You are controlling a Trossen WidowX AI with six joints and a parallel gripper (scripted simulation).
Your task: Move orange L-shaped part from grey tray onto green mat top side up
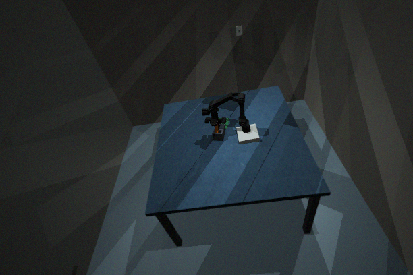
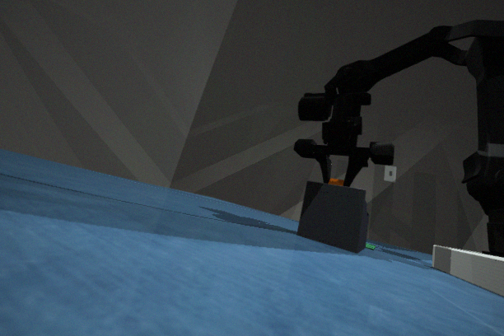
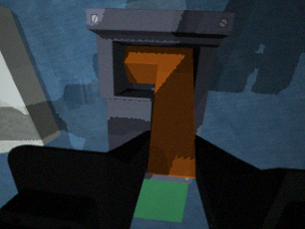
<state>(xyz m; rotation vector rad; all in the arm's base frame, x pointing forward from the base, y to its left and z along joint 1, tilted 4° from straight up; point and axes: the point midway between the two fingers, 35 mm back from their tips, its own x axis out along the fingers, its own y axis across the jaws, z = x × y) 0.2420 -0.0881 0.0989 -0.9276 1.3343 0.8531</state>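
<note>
Right now my gripper tip is 70 mm past the green mat, 130 mm to the left of it and 100 mm above it. Also, from my gripper tip: orange L-shaped part 40 mm to the left, 30 mm below.
</note>
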